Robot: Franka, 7 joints.
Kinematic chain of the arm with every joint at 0, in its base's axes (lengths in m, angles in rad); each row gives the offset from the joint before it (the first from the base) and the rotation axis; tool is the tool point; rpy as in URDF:
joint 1: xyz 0 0 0.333 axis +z
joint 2: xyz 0 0 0 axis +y
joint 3: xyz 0 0 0.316 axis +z
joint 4: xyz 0.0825 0 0 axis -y
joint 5: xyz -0.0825 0 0.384 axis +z
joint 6: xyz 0 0 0 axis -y
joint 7: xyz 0.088 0 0 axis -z
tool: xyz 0 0 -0.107 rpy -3.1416 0 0
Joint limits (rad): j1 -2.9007..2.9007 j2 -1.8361..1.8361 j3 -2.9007..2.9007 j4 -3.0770..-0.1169 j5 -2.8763..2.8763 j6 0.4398..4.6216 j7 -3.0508..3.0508
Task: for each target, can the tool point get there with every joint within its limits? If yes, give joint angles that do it. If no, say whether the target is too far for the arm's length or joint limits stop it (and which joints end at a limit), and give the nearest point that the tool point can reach.
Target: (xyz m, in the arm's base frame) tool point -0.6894 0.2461 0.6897
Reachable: yes | joints 2.3517 1.1387 1.8000 -0.9211 0.2124 3.5270 -2.1951
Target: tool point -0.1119 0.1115 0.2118
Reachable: yes | joints 1.3486 0.6032 0.3686 -2.8013 0.5729 0.8428 -0.4954
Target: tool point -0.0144 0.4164 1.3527
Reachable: no: too far | nearest point -0.0112 0.3243 1.1272 | short by 0.244 m
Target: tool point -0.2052 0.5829 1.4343
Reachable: no: too far | nearest point -0.1394 0.3960 1.0812 | short by 0.405 m
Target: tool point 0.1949 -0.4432 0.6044
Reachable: yes | joints 0.6408 0.3094 -2.1947 -2.1354 -1.1220 3.9505 -2.0288
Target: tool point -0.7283 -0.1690 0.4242
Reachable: yes | joints 0.3501 -1.1183 2.4236 -0.8463 -0.7164 4.0596 1.7679
